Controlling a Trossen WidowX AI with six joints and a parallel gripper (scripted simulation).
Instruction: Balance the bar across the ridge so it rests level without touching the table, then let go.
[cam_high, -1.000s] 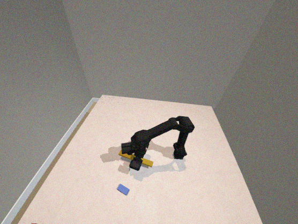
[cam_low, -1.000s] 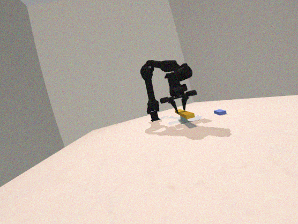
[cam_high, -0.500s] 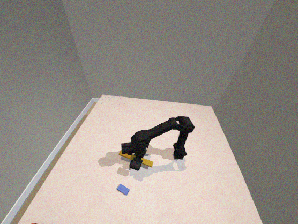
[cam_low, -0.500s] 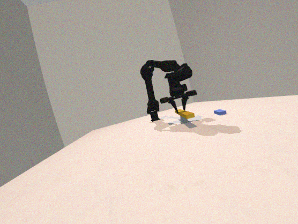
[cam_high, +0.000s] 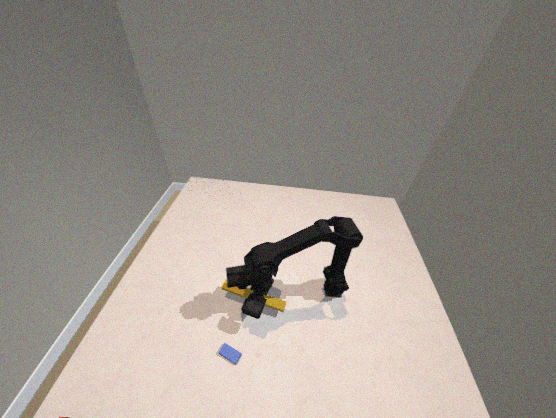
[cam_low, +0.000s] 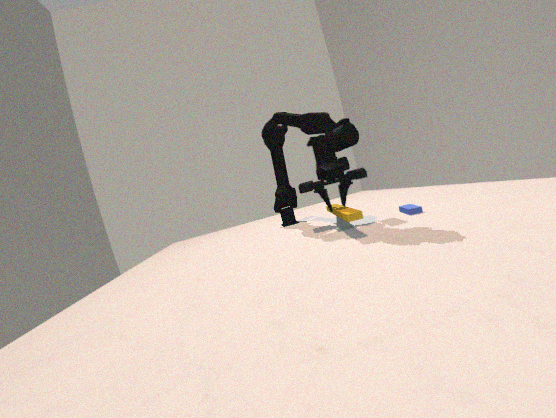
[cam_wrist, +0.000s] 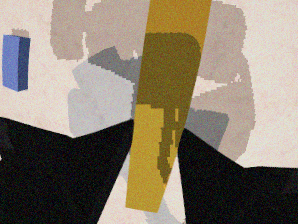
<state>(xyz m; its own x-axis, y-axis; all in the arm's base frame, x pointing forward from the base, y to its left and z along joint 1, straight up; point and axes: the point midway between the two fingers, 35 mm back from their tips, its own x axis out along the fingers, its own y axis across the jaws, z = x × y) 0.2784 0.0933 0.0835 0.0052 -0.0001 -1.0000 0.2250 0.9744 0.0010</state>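
Right now the yellow bar is 3 cm ahead of my gripper tip and 1 cm to the right of it. Round my gripper tip: blue block: 17 cm to the left, 7 cm ahead, 4 cm below.
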